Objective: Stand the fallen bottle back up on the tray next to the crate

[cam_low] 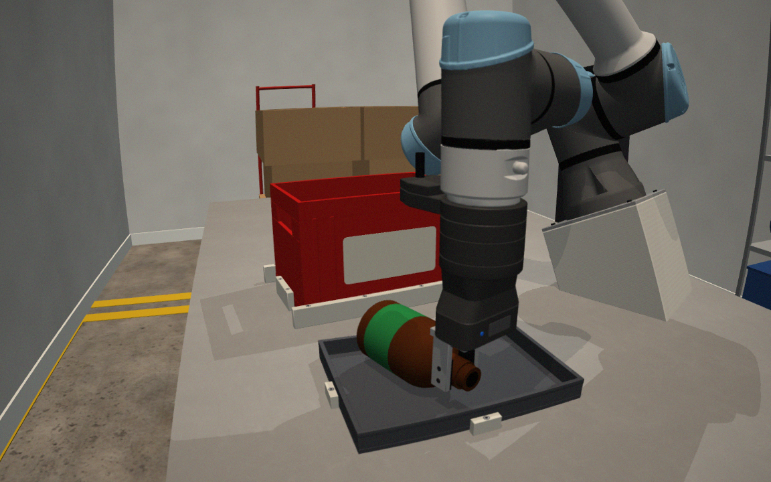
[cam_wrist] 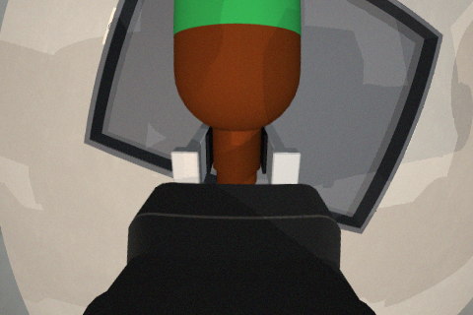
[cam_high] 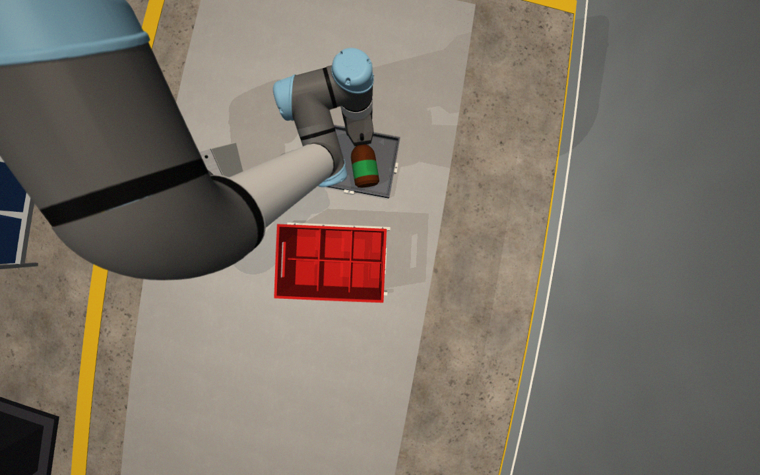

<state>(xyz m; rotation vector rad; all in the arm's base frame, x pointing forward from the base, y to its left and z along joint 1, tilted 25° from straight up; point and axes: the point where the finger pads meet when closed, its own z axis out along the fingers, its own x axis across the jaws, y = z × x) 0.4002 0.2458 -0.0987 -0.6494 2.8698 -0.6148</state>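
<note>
Right now the bottle is 5 cm to the right of my hand, 2 cm ahead of it and 1 cm below it. Round my hand: red crate (36 cm to the right, 4 cm above, 2 cm ahead); then dark grey tray (5 cm to the right, 4 cm below, 1 cm behind).
</note>
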